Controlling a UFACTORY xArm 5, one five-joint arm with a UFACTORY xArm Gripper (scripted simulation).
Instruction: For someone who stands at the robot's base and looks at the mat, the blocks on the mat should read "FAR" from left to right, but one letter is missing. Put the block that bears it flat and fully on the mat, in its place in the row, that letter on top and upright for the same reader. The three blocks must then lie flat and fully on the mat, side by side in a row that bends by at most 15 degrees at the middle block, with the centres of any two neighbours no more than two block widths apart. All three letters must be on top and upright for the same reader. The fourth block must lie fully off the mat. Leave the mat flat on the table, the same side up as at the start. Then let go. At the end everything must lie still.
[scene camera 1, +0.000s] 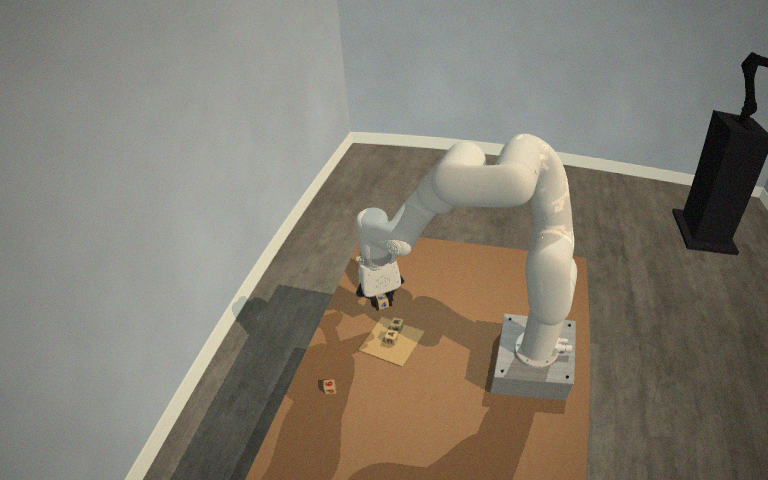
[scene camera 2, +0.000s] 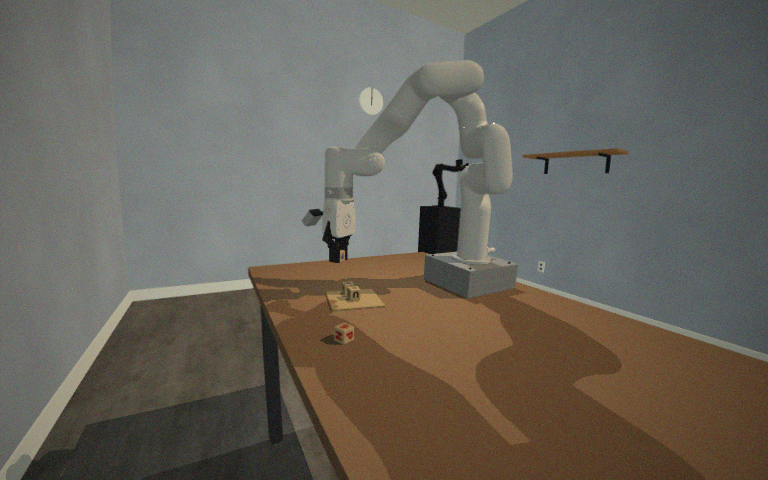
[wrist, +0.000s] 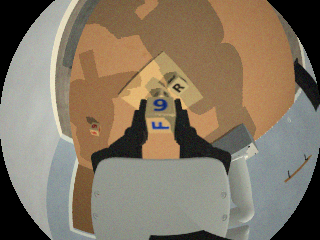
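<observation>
My gripper is visible in scene camera 2 (scene camera 2: 338, 260), scene camera 1 (scene camera 1: 382, 305) and the wrist view (wrist: 160, 107). The same views show a mat (scene camera 1: 374, 344) (scene camera 2: 338, 300) (wrist: 146, 83).
</observation>
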